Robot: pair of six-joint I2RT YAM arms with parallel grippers.
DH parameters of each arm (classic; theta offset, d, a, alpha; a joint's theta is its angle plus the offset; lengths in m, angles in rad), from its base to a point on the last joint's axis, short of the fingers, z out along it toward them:
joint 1: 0 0.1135 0.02 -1.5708
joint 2: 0 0 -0.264 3.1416
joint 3: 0.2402 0 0.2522 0
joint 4: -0.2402 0 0.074 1.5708
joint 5: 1.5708 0 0 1.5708
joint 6: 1.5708 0.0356 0 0
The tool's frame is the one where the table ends.
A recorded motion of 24 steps. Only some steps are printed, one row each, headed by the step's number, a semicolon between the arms.
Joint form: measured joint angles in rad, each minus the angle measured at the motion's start. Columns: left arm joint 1, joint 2, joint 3, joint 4, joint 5, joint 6; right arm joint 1, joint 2, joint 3, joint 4, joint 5, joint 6.
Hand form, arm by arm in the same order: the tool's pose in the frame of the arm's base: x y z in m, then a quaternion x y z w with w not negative. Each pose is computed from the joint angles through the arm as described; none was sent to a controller.
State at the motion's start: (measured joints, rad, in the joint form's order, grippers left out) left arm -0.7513 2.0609 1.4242 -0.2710 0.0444 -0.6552; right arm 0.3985 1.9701 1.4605 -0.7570 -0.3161 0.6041
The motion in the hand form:
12: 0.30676 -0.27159 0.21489 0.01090 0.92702 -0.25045 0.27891; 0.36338 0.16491 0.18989 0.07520 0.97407 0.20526 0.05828
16: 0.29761 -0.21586 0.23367 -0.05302 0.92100 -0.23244 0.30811; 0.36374 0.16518 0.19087 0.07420 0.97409 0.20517 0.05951
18: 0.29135 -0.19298 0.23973 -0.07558 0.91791 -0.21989 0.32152; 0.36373 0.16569 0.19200 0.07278 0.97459 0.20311 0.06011
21: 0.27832 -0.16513 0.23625 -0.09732 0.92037 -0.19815 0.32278; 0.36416 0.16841 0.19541 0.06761 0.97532 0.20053 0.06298
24: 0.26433 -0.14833 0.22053 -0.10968 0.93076 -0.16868 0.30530; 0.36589 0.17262 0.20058 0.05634 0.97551 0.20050 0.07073
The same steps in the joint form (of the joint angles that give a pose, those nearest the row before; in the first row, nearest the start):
12: 0.0278 -0.2125 -0.1125 0.0053 -0.0305 -0.0504; 0.0004 0.0000 0.0134 -0.0137 0.0069 -0.0034
16: 0.1209 -0.3910 -0.2575 -0.0046 -0.0740 -0.0778; 0.0007 0.0000 0.0172 -0.0156 0.0080 -0.0050
18: 0.1610 -0.4662 -0.3151 -0.0152 -0.0965 -0.0774; 0.0023 0.0000 0.0221 -0.0217 0.0122 -0.0072
21: 0.2083 -0.5558 -0.4093 -0.0351 -0.1129 -0.0706; 0.0088 0.0015 0.0381 -0.0336 0.0198 -0.0122
24: 0.2297 -0.6031 -0.4967 -0.0614 -0.1320 -0.0687; 0.0172 0.0050 0.0625 -0.0416 0.0263 -0.0259

